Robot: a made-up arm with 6 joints. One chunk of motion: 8 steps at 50 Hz.
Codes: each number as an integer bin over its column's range. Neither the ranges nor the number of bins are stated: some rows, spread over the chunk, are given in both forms.
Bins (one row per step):
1: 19 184 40 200 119 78
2: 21 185 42 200 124 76
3: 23 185 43 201 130 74
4: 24 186 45 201 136 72
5: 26 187 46 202 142 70
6: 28 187 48 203 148 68
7: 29 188 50 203 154 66
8: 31 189 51 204 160 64
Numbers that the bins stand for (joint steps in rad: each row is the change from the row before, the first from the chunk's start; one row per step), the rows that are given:
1: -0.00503 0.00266 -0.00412 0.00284 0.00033 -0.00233
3: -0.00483 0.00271 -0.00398 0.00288 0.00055 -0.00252
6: -0.00457 0.00280 -0.00374 0.00296 0.00090 -0.00280
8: -0.00442 0.00289 -0.00360 0.00300 0.00114 -0.00299
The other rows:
2: -0.00493 0.00271 -0.00402 0.00284 0.00043 -0.00242
4: -0.00478 0.00275 -0.00388 0.00288 0.00067 -0.00261
5: -0.00467 0.00280 -0.00384 0.00292 0.00078 -0.00271
7: -0.00452 0.00285 -0.00365 0.00296 0.00102 -0.00289

